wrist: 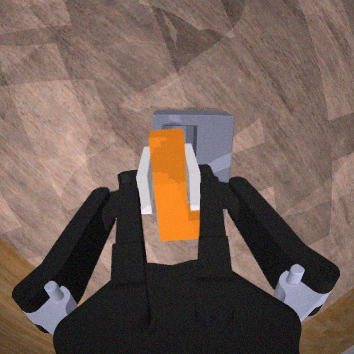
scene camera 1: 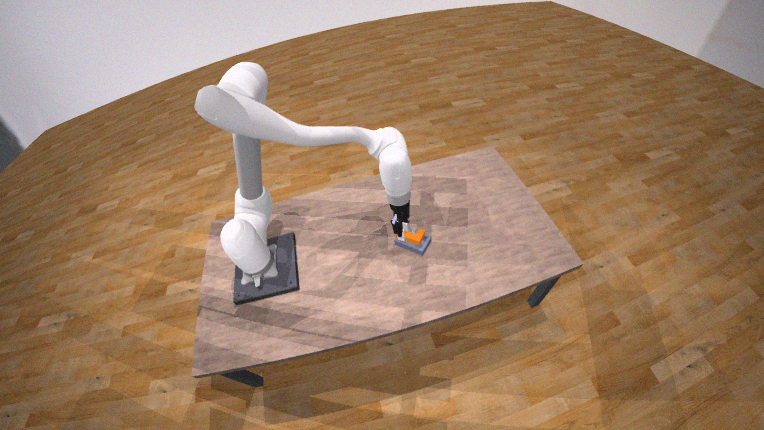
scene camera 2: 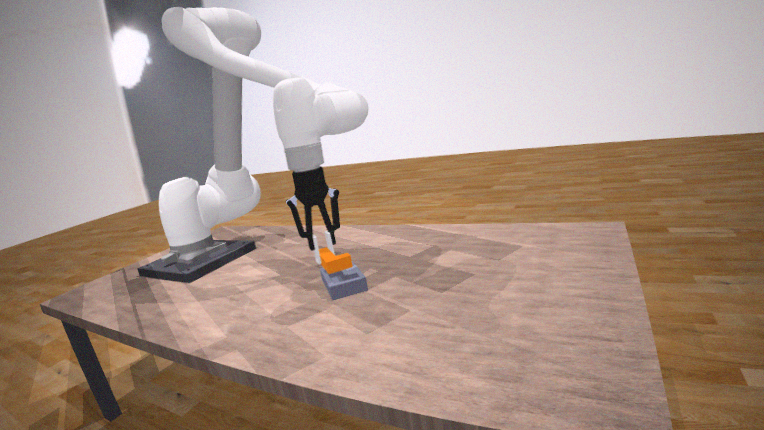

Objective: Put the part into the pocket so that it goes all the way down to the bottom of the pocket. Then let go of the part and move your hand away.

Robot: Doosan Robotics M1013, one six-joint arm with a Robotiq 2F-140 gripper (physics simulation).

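Places are measured from the arm's base along level axes (x ahead, y left, z up), in metres.
Pixels of known places: gripper, fingertip midpoint: (wrist: pixel 168 159) (scene camera 1: pixel 403 236); arm's base, origin of the base link: (scene camera 1: pixel 260 265) (scene camera 2: pixel 194 253).
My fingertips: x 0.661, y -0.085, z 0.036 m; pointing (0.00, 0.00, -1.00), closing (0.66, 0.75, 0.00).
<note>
For each thing: its top centre in the pictures, then the offset to it from my fingertips. Level surfaces: height alone.
- orange part, middle of its top: (wrist: pixel 186 193) (scene camera 2: pixel 332 252) (scene camera 1: pixel 409 232) dx +0.030, dy -0.006, dz +0.024 m
- grey-blue block with the pocket, middle of its top: (wrist: pixel 192 175) (scene camera 2: pixel 341 272) (scene camera 1: pixel 412 237) dx +0.042, dy -0.002, dz -0.031 m
- wooden table, its level: dz -0.067 m
The orange part (scene camera 1: pixel 415 237) (scene camera 2: pixel 336 262) (wrist: pixel 169 160) is an angular block with a bent end. My gripper (scene camera 1: pixel 402 232) (scene camera 2: pixel 323 249) (wrist: pixel 168 159) is shut on it, with a white finger pad on each side. The grey-blue block with the pocket (scene camera 1: pixel 422 249) (scene camera 2: pixel 350 288) (wrist: pixel 215 135) sits on the table below the part. In the scene camera 2 view the part is above the block's top face, not down in the pocket. In the wrist view a stretch of the pocket shows past the part's far end and right side. The rest of the pocket is hidden under the part and fingers.
The wooden table (scene camera 1: pixel 342 315) (scene camera 2: pixel 481 341) (wrist: pixel 75 125) carries the block and the arm. The arm's dark base plate (scene camera 1: pixel 286 277) (scene camera 2: pixel 176 275) stands at the table's left side in both scene views.
</note>
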